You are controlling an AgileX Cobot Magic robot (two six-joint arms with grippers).
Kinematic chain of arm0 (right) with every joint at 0, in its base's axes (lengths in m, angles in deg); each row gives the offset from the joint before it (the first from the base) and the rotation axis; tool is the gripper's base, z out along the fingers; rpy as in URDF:
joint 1: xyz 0 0 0.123 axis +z
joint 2: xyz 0 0 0 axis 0.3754 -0.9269 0
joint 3: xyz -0.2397 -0.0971 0.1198 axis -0.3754 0.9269 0
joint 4: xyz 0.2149 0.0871 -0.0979 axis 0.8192 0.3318 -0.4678
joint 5: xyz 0 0 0 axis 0.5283 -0.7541 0.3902
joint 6: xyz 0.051 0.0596 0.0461 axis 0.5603 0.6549 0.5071
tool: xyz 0 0 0 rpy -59.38 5.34 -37.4
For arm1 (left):
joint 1: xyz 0 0 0.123 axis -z
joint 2: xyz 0 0 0 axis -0.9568 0.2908 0
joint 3: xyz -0.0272 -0.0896 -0.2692 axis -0.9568 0.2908 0
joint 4: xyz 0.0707 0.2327 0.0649 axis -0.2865 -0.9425 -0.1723
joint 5: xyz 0 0 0 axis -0.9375 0.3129 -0.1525
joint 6: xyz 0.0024 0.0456 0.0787 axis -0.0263 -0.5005 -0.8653
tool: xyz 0 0 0 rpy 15.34 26.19 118.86
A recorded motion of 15 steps. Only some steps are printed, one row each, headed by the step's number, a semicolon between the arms.
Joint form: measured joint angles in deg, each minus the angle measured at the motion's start. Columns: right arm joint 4, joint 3, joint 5, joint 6, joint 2, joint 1; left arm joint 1, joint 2, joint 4, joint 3, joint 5, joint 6.
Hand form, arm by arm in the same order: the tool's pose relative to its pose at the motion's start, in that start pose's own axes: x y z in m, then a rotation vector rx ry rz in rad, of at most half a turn. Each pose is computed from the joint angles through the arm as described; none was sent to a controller.
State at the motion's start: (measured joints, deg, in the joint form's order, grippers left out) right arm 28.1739 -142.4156 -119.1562 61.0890 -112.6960 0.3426; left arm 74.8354 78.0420 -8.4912 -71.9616 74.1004 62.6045
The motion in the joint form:
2: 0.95 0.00 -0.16 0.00 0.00 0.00; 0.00 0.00 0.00 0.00 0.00 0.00
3: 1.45 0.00 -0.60 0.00 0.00 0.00; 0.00 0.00 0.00 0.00 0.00 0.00
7: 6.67 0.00 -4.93 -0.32 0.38 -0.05; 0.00 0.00 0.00 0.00 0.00 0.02
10: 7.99 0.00 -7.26 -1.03 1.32 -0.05; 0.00 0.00 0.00 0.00 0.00 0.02
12: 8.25 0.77 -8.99 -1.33 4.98 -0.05; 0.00 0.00 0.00 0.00 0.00 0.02
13: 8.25 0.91 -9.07 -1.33 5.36 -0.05; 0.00 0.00 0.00 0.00 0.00 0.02
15: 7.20 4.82 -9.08 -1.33 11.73 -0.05; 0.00 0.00 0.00 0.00 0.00 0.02
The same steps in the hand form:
2: 0.0003 0.0012 0.0000 -0.0134 0.0038 0.0094; 0.0000 0.0000 0.0000 0.0000 0.0000 0.0000
3: 0.0011 0.0018 0.0000 -0.0200 0.0120 0.0143; 0.0000 0.0000 0.0000 0.0000 0.0000 0.0000
7: 0.0069 0.0084 -0.0041 -0.0924 0.0860 0.0569; 0.0000 0.0000 0.0000 0.0000 0.0000 -0.0003
10: 0.0077 0.0106 -0.0127 -0.1132 0.1110 0.0529; 0.0000 0.0000 0.0000 0.0000 0.0000 -0.0003
12: 0.0031 0.0125 -0.0419 -0.1223 0.0911 0.0434; 0.0000 0.0000 0.0000 0.0000 0.0000 -0.0003
13: 0.0028 0.0126 -0.0447 -0.1227 0.0884 0.0429; 0.0000 0.0000 0.0000 0.0000 0.0000 -0.0003
15: 0.0024 0.0123 -0.0849 -0.1112 0.0450 0.0306; 0.0000 0.0000 0.0000 0.0000 0.0000 -0.0003

